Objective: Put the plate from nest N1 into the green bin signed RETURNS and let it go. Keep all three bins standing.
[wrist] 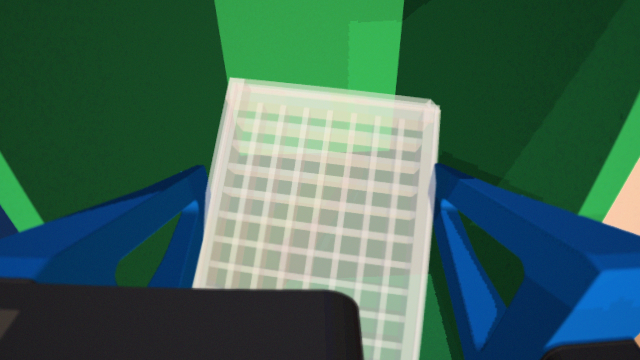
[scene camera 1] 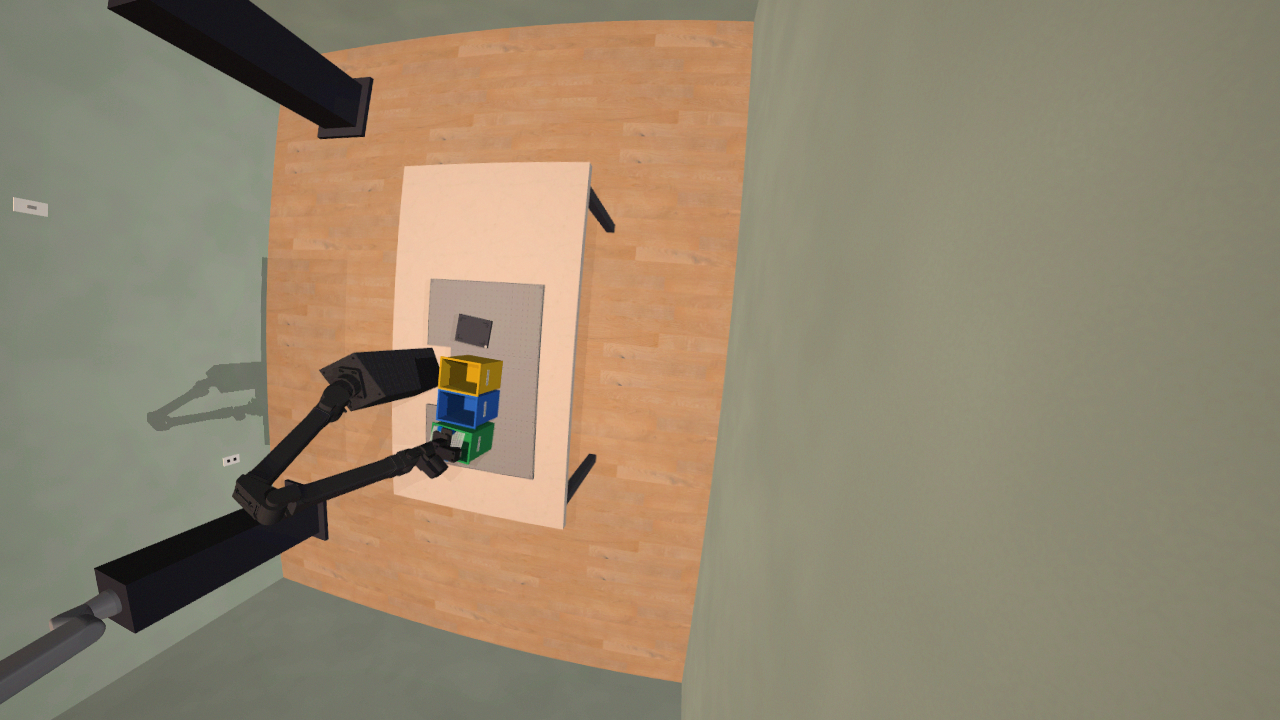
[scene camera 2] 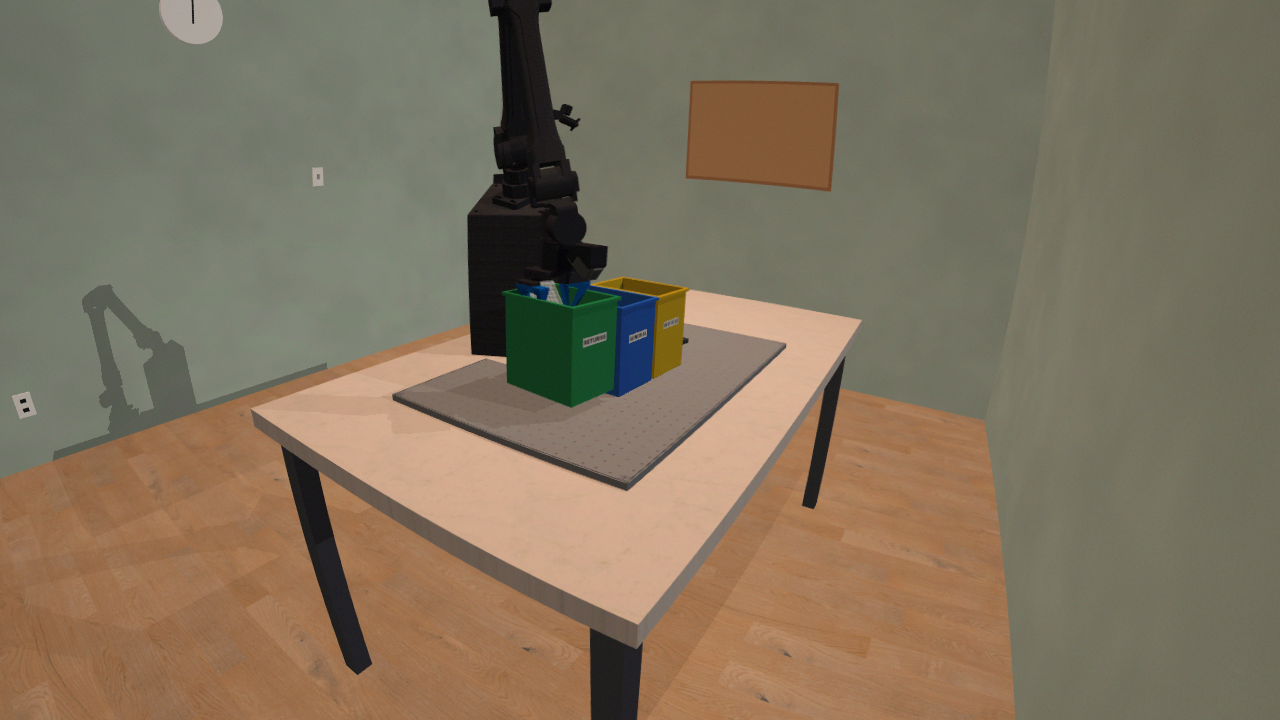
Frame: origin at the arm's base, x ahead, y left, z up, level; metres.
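Seen in the pictures: gripper, fingertip midpoint: (wrist: 319,178) (scene camera 1: 454,438); arm's base, link origin: (scene camera 1: 353,382) (scene camera 2: 520,197).
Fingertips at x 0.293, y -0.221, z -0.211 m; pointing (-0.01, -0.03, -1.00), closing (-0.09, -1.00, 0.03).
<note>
Pixels of each thing's top centre, then the offset from my fingertips to it. Level surfaces: height alone.
- green bin, top centre: (wrist: 319,262) (scene camera 2: 560,293) (scene camera 1: 449,443) dy +0.000, dx +0.017, dz +0.054 m
- blue bin, top centre: (scene camera 2: 604,295) (scene camera 1: 456,408) dy +0.137, dx +0.020, dz +0.028 m
- yellow bin, top centre: (scene camera 2: 639,286) (scene camera 1: 458,376) dy +0.267, dx +0.023, dz +0.028 m
- dark flat block, top centre: (scene camera 1: 472,330) dy +0.437, dx -0.041, dz -0.137 m
- grey perforated board, surface height: dz -0.152 m
The clear gridded plate (scene camera 1: 457,439) (scene camera 2: 551,292) (wrist: 320,200) is tilted at the mouth of the green bin (scene camera 1: 484,441) (scene camera 2: 559,349) (wrist: 75,90), partly below its rim. My gripper (wrist: 319,178) is shut on the plate, with one blue finger against each long side in the wrist view. The plate's near end is hidden behind a dark part of the gripper. The green bin stands upright and its front label faces the table's long edge. Nest N1's label cannot be read in these views.
The blue bin (scene camera 1: 487,408) (scene camera 2: 635,349) stands upright right beside the green one, and the yellow bin (scene camera 1: 490,376) (scene camera 2: 669,335) stands beyond it. A dark flat block (scene camera 1: 473,330) lies on the grey perforated board (scene camera 1: 519,313) (scene camera 2: 626,447) past the yellow bin. The black arm pedestal (scene camera 2: 501,286) is behind the bins.
</note>
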